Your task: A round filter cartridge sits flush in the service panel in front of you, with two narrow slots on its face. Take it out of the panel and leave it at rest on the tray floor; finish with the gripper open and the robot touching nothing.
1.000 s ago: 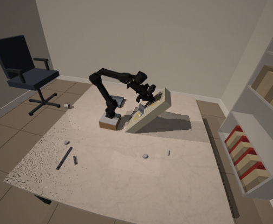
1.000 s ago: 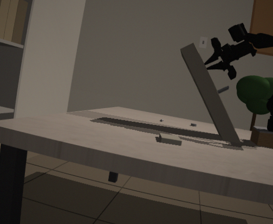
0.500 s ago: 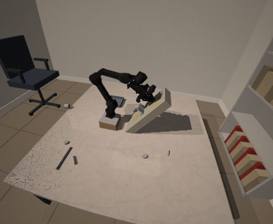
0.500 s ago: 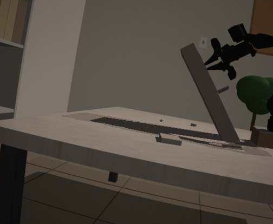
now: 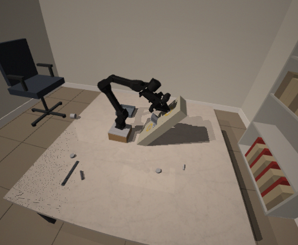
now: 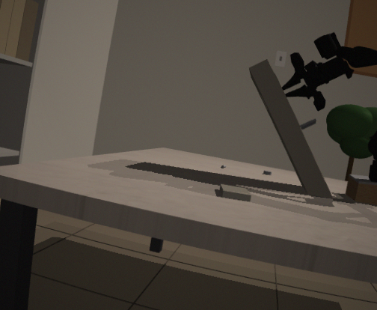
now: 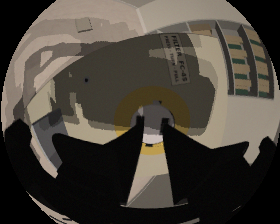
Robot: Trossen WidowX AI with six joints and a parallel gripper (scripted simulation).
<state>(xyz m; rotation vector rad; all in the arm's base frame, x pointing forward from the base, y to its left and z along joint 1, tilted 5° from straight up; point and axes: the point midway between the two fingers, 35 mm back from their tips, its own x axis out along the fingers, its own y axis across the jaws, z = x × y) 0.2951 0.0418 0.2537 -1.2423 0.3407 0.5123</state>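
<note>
Now: gripper tip 10 mm short of the round filter cartridge and 10 mm above it. From my gripper tip the other things lie so: grey tray: 440 mm behind, 270 mm below, 210 mm to the left; small peg: 270 mm below, 190 mm ahead, 180 mm to the right; grey flap: 100 mm below, 80 mm behind, 20 mm to the right.
</note>
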